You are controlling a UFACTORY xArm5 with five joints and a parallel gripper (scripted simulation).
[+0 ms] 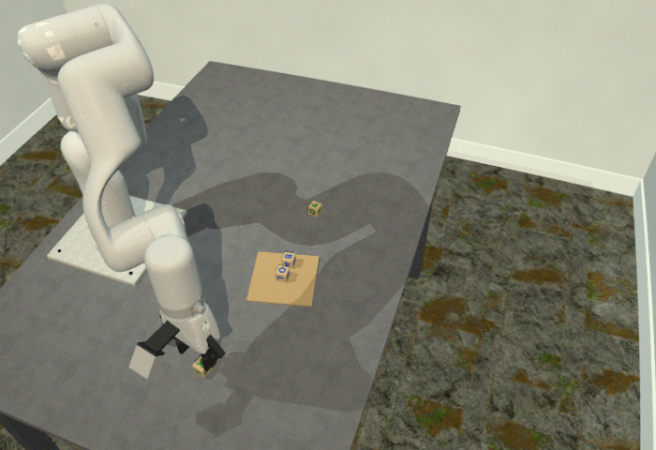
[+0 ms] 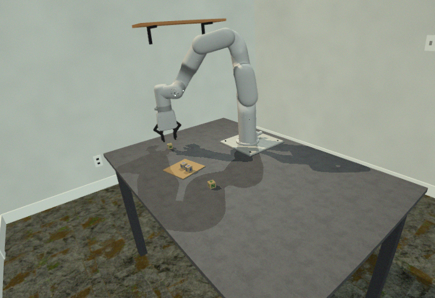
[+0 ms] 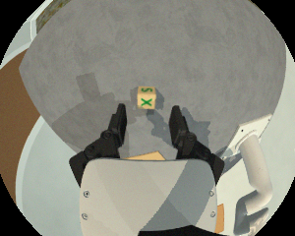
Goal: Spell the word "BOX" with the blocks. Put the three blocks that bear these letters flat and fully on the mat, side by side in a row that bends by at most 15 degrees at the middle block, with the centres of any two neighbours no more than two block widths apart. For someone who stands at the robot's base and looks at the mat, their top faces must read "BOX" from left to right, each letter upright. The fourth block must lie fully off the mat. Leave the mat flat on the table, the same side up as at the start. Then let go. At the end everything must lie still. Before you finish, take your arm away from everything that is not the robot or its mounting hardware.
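Right now the X block is 50 mm below my hand. Also, from my hand: B block 60 mm ahead, 310 mm to the left, 50 mm below; tan mat 70 mm ahead, 260 mm to the left, 60 mm below; O block 70 mm ahead, 260 mm to the left, 50 mm below.
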